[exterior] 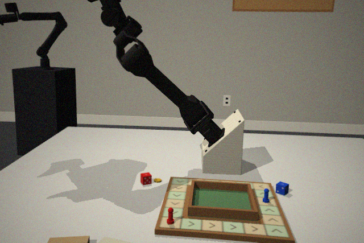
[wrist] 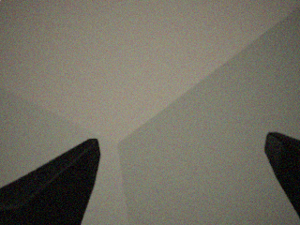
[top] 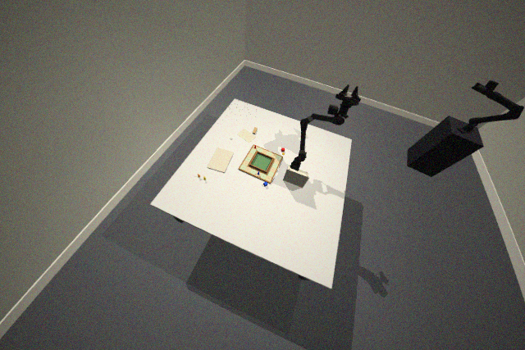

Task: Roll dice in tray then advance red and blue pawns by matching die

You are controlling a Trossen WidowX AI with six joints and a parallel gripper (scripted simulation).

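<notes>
My gripper tip is now 250 mm short of the yellow token, 290 mm to the right of it and 640 mm above it. Also, from my gripper tip: red pawn 500 mm ahead, 380 mm to the left, 610 mm below; then blue pawn 340 mm ahead, 590 mm to the left, 610 mm below; then green tray 380 mm ahead, 480 mm to the left, 630 mm below.
</notes>
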